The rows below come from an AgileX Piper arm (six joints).
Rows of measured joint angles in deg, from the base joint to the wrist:
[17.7, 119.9, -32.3, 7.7, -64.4, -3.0]
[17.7, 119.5, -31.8, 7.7, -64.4, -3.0]
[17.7, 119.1, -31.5, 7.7, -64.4, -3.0]
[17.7, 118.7, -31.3, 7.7, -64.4, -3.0]
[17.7, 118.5, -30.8, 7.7, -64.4, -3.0]
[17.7, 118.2, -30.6, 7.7, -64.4, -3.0]
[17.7, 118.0, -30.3, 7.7, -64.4, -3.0]
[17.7, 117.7, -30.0, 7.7, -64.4, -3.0]
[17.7, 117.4, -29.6, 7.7, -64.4, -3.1]
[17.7, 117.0, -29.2, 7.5, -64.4, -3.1]
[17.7, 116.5, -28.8, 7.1, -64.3, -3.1]
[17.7, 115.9, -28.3, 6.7, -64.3, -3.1]
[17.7, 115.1, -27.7, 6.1, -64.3, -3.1]
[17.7, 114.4, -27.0, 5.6, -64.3, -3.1]
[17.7, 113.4, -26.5, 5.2, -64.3, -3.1]
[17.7, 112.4, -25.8, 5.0, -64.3, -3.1]
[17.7, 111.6, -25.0, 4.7, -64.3, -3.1]
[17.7, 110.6, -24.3, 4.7, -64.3, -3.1]
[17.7, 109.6, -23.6, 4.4, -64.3, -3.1]
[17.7, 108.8, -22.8, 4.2, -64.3, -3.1]
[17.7, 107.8, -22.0, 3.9, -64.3, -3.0]
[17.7, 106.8, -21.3, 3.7, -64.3, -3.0]
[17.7, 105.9, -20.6, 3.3, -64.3, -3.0]
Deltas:
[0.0, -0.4, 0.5, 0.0, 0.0, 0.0]
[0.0, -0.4, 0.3, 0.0, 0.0, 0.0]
[0.0, -0.4, 0.2, 0.0, 0.0, 0.0]
[0.0, -0.2, 0.5, 0.0, 0.0, 0.0]
[0.0, -0.3, 0.2, 0.0, 0.0, 0.0]
[0.0, -0.2, 0.3, 0.0, 0.0, 0.0]
[0.0, -0.3, 0.3, 0.0, 0.0, 0.0]
[0.0, -0.3, 0.4, 0.0, 0.0, -0.1]
[0.0, -0.4, 0.4, -0.2, 0.0, 0.0]
[0.0, -0.5, 0.4, -0.4, 0.1, 0.0]
[0.0, -0.6, 0.5, -0.4, 0.0, 0.0]
[0.0, -0.8, 0.6, -0.6, 0.0, 0.0]
[0.0, -0.7, 0.7, -0.5, 0.0, 0.0]
[0.0, -1.0, 0.5, -0.4, 0.0, 0.0]
[0.0, -1.0, 0.7, -0.2, 0.0, 0.0]
[0.0, -0.8, 0.8, -0.3, 0.0, 0.0]
[0.0, -1.0, 0.7, 0.0, 0.0, 0.0]
[0.0, -1.0, 0.7, -0.3, 0.0, 0.0]
[0.0, -0.8, 0.8, -0.2, 0.0, 0.0]
[0.0, -1.0, 0.8, -0.3, 0.0, 0.1]
[0.0, -1.0, 0.7, -0.2, 0.0, 0.0]
[0.0, -0.9, 0.7, -0.4, 0.0, 0.0]

